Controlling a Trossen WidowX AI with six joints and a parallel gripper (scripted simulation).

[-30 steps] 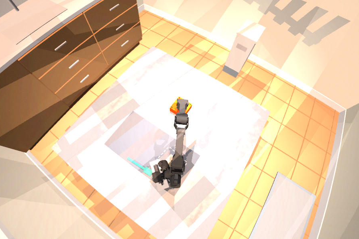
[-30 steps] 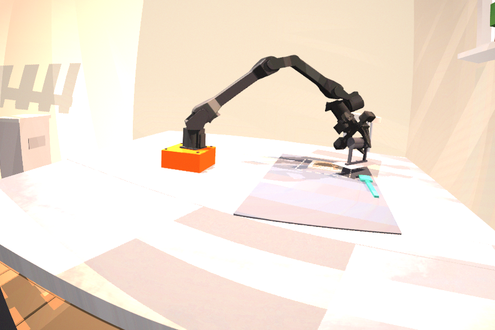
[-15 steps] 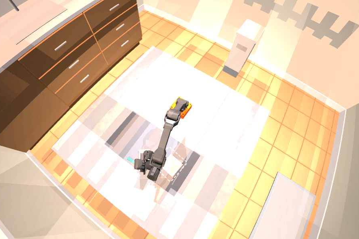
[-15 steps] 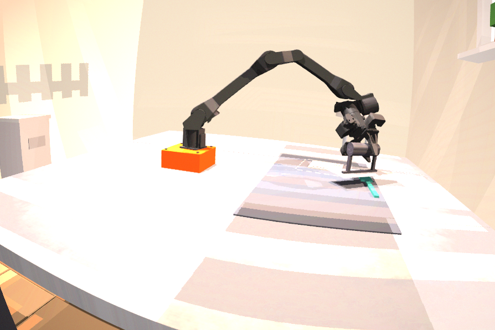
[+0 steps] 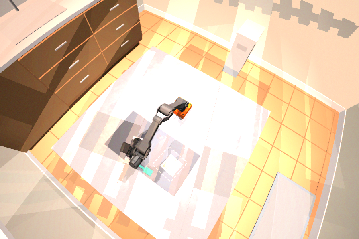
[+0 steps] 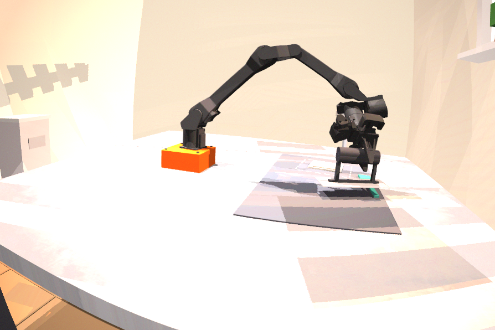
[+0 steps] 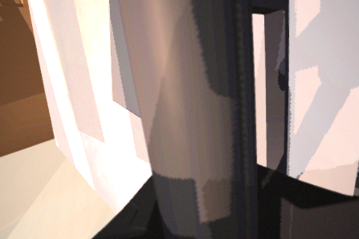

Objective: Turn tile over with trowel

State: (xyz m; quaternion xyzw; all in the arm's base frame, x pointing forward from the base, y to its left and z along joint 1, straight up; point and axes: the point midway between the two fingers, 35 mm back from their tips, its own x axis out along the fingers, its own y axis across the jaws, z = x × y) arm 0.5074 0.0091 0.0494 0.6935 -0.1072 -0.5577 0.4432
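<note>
The grey trowel is 1 cm behind my gripper tip, 2 cm to the left of it and 1 cm below it. Also, from my gripper tip: teal trowel (14 cm to the left, 7 cm below); white tile (16 cm behind, 27 cm to the left, 8 cm below); grey mat (13 cm behind, 9 cm to the left, 10 cm below).
</note>
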